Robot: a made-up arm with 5 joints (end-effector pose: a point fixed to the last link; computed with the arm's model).
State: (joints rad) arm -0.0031 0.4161 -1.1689 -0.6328 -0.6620
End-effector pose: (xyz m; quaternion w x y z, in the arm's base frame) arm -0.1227 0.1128 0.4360 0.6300 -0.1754 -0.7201 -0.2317
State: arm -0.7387 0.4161 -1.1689 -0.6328 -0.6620
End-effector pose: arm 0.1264 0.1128 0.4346 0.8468 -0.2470 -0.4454 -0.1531
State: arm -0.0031 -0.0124 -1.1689 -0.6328 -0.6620
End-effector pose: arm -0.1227 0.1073 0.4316 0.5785 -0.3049 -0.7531 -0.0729
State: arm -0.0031 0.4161 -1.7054 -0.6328 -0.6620
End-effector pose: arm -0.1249 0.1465 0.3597 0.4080 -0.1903 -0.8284 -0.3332
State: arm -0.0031 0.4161 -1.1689 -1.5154 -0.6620
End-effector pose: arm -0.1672 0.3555 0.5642 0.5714 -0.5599 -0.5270 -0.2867
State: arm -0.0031 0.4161 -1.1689 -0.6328 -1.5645
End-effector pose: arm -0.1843 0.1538 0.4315 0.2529 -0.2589 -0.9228 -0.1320
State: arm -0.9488 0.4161 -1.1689 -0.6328 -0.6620
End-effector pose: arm 0.1909 0.1128 0.4011 0.8889 -0.2617 -0.3542 -0.1264
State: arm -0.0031 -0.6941 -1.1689 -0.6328 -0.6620
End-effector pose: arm -0.1227 0.0964 0.4303 0.4433 -0.4800 -0.7344 0.1837
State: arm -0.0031 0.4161 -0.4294 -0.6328 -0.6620
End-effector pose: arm -0.0526 0.0765 0.5178 0.8594 -0.1347 -0.4887 -0.0663
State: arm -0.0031 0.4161 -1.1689 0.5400 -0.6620
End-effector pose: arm 0.1863 0.0477 0.2624 0.5225 0.3738 -0.7606 -0.0930
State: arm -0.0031 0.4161 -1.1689 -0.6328 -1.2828
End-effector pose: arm -0.1663 0.1408 0.4401 0.3800 -0.2378 -0.8782 -0.1670
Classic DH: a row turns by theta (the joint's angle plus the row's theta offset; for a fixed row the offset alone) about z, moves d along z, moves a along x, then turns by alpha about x. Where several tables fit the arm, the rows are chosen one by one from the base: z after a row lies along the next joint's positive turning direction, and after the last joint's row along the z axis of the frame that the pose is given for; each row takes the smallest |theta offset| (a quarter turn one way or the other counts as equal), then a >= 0, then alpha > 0; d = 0 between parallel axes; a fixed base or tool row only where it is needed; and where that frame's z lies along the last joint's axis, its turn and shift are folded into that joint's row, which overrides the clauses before.
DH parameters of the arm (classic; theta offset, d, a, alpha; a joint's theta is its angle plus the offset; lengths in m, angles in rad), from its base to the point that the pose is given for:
base (fixed): 0 0.112 0 1.5708
joint 1: 1.5708 -0.1 0.334 1.5708
joint 2: 0 0.027 -0.06 1.5708
joint 3: 0 0.196 -0.109 -1.5708
joint 4: 0 -0.101 0.088 1.5708
joint 5: 1.5708 -0.309 0.075 1.5708
tool (fixed): 0 -0.04 0 0

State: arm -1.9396 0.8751 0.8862 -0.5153 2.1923
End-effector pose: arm 0.3626 -0.0324 -0.0092 0.7120 -0.1258 -0.6256 -0.2928
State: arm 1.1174 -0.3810 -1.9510 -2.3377 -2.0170
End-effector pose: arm 0.0323 0.5416 0.1732 0.4619 0.7924 0.1194 0.3802
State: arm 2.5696 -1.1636 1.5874 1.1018 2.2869
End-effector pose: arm 0.0708 0.2179 -0.3850 0.7365 0.4389 0.2007 0.4740
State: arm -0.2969 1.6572 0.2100 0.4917 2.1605
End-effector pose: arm -0.1064 0.3390 0.4116 0.0764 0.4752 0.4755 0.7363
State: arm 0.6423 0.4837 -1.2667 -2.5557 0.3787
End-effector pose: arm -0.3036 0.5552 0.4719 0.4033 -0.3163 -0.0840 -0.8546
